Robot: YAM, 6 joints.
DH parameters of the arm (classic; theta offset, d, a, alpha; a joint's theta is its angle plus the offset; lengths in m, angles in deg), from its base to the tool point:
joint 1: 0 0.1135 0.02 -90
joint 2: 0 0 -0.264 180
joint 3: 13.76 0 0.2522 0
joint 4: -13.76 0 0.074 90
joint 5: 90 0 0 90
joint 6: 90 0.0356 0 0
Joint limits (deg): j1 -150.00..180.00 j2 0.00..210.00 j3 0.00..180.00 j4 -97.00..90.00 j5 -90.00..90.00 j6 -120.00..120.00
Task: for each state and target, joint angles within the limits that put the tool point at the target. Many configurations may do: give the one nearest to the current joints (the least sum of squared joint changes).
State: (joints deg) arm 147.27 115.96 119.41 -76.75 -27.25 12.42
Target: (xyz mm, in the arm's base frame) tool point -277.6 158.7 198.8
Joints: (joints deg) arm 147.52 113.70 85.42 -90.33 -25.26 12.42
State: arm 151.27 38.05 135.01 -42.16 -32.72 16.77
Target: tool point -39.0 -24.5 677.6
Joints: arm 178.37 70.70 139.90 -28.31 -45.98 16.77
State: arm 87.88 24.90 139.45 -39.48 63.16 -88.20
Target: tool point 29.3 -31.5 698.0
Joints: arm 92.20 70.29 148.78 -17.38 52.04 -88.20
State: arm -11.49 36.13 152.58 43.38 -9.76 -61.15
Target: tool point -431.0 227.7 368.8
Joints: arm -26.96 40.17 173.14 76.40 -12.30 -61.15
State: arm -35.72 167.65 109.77 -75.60 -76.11 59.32
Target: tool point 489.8 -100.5 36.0
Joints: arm -15.57 161.36 129.01 -64.92 -76.81 59.32
